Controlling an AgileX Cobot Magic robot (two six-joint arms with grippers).
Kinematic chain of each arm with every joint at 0, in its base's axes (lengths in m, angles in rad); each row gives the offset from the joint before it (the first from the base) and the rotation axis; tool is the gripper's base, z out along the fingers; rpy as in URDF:
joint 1: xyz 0 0 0.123 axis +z
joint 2: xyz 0 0 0 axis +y
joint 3: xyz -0.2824 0 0.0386 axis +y
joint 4: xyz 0.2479 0 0.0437 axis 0.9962 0 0.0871
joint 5: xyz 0 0 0 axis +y
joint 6: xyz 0.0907 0 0.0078 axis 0.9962 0 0.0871
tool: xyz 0 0 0 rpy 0 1.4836 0
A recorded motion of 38 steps. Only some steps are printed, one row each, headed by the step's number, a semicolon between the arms.
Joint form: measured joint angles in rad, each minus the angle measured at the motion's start. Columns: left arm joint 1, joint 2, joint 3, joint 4, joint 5, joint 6; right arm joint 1, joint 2, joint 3, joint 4, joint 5, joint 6.
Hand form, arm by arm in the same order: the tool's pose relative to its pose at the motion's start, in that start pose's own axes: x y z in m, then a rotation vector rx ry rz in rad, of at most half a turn. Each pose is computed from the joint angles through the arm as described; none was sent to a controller.
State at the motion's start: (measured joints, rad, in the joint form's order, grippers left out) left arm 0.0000 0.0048 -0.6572 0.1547 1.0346 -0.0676; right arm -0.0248 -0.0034 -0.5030 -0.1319 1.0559 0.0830
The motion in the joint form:
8: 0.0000 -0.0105 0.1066 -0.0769 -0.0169 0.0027; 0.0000 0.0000 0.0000 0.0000 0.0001 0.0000
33: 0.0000 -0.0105 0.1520 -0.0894 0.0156 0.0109; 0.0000 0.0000 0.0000 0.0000 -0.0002 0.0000
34: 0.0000 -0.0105 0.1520 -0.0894 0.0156 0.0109; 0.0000 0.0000 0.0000 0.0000 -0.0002 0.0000
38: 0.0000 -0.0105 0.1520 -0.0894 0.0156 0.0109; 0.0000 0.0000 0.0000 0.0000 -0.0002 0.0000
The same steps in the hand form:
8: 0.0220 -0.0092 0.0209 0.0661 0.0831 -0.0276; 0.0000 0.0000 0.0000 0.0000 0.0001 0.0000
33: 0.0353 -0.0113 0.0295 0.0751 0.1613 -0.0207; 0.0000 0.0000 0.0000 0.0000 -0.0002 0.0000
34: 0.0353 -0.0113 0.0295 0.0751 0.1613 -0.0207; 0.0000 0.0000 0.0000 0.0000 -0.0002 0.0000
38: 0.0353 -0.0113 0.0295 0.0751 0.1613 -0.0207; 0.0000 0.0000 0.0000 0.0000 -0.0002 0.0000

